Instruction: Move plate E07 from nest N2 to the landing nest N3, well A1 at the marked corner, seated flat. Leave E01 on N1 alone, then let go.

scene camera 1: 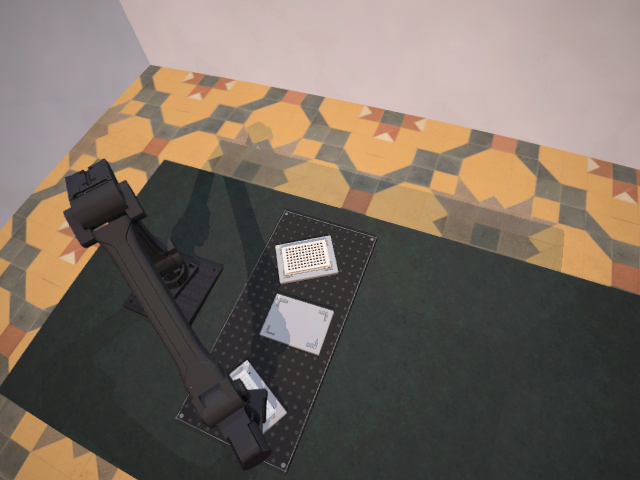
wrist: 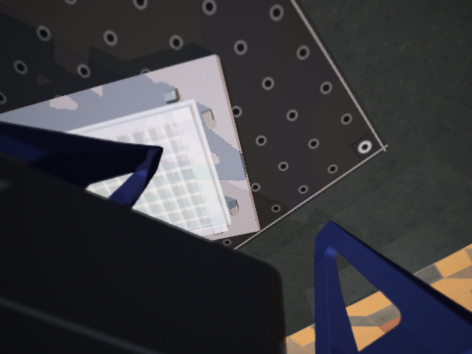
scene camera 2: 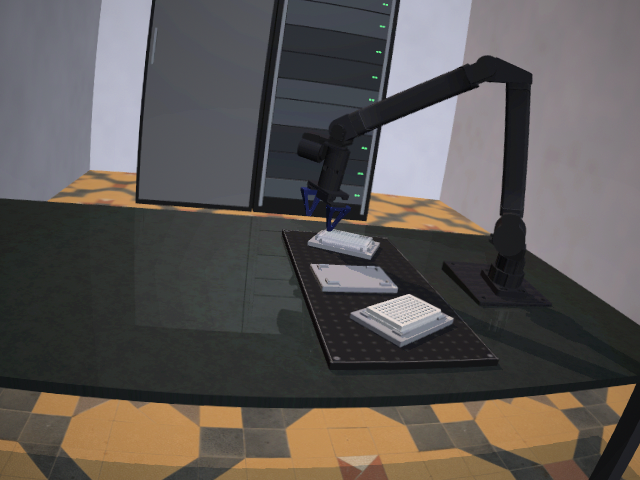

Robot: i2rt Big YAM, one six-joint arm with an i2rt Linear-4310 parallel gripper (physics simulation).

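A clear plate (scene camera 1: 251,381) (scene camera 2: 346,239) (wrist: 177,175) sits on a light nest (scene camera 1: 278,414) (wrist: 202,80) at one end of the board. My gripper (scene camera 2: 319,222) (wrist: 244,195) is open and empty above it. In the wrist view one blue finger overlaps the plate and the other is past the board's edge. An opaque white plate (scene camera 1: 306,256) (scene camera 2: 405,311) sits on the nest (scene camera 1: 333,269) (scene camera 2: 400,339) at the other end. The middle nest (scene camera 1: 297,325) (scene camera 2: 356,279) holds no plate; its corner guides show. No labels or A1 marks are readable. The arm partly hides the clear plate in scene camera 1.
The black perforated board (scene camera 1: 320,377) (scene camera 2: 423,353) (wrist: 295,135) carries all three nests on the dark table (scene camera 1: 465,361) (scene camera 2: 155,310). The arm's base (scene camera 1: 204,289) (scene camera 2: 527,297) stands beside the board. A server rack (scene camera 2: 263,155) stands behind the table.
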